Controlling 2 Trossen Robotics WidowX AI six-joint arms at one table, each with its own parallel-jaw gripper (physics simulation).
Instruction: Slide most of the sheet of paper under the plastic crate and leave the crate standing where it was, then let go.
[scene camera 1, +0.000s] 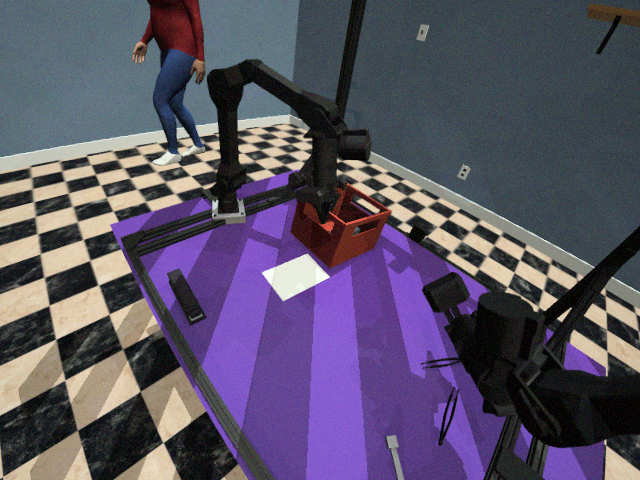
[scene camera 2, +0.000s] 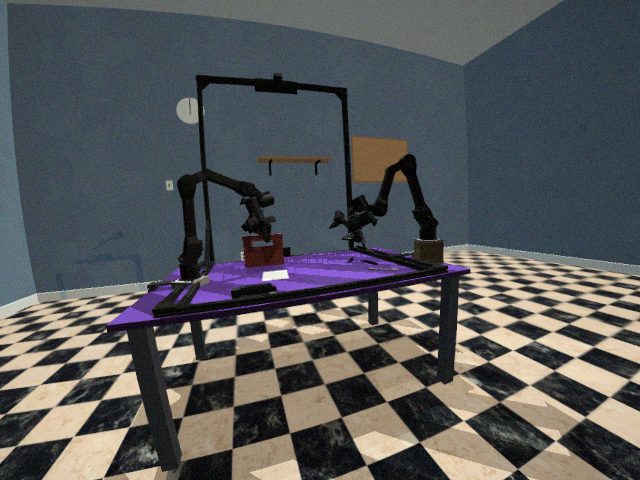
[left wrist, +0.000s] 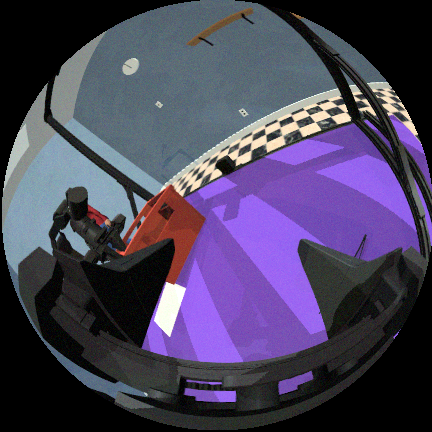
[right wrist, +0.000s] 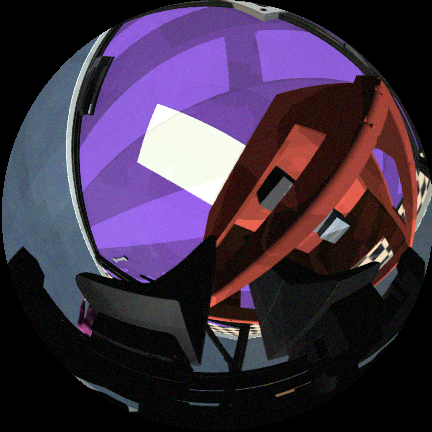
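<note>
The white paper sheet (scene camera 1: 294, 279) (scene camera 2: 275, 275) (left wrist: 170, 307) (right wrist: 185, 150) lies flat on the purple table. The red plastic crate (scene camera 1: 354, 249) (scene camera 2: 263, 256) (left wrist: 187, 230) (right wrist: 260, 155) stands close to one paper edge and looks slightly tilted. A strip of table shows between them in scene camera 1; whether its base is raised is unclear. My right gripper (scene camera 1: 324, 217) (scene camera 2: 267, 238) (right wrist: 228, 241) is shut on the crate's top rim, on the paper side. My left gripper (scene camera 2: 341, 229) (left wrist: 238, 246) is open and empty, away from the crate and above the table.
A black oblong object (scene camera 1: 186, 297) (scene camera 2: 253, 290) lies beyond the paper, away from the crate. Two thin black items and a grey metal tool (scene camera 1: 392, 442) lie near the left arm. Dark frame rails run along the table edges. A small black block (scene camera 1: 417, 233) is behind the crate.
</note>
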